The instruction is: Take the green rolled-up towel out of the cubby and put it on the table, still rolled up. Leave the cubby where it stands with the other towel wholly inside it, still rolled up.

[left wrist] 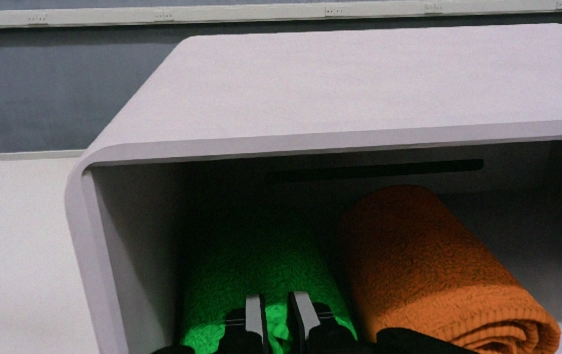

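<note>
The green rolled-up towel lies in the left part of the cubby, pointing away into its shaded back. My left gripper is at the near end of the green towel, its fingers a small gap apart with bunched green cloth pinched between them. The lower parts of the fingers are cut off by the bottom of the view. The orange rolled-up towel lies inside the cubby to the right of the green one, still rolled, with its spiral end toward the camera. My right gripper does not show.
The cubby's left side wall stands close to the left of the green towel, and its top board hangs over both towels. A dark slot runs across its back wall. A white surface lies left of the cubby.
</note>
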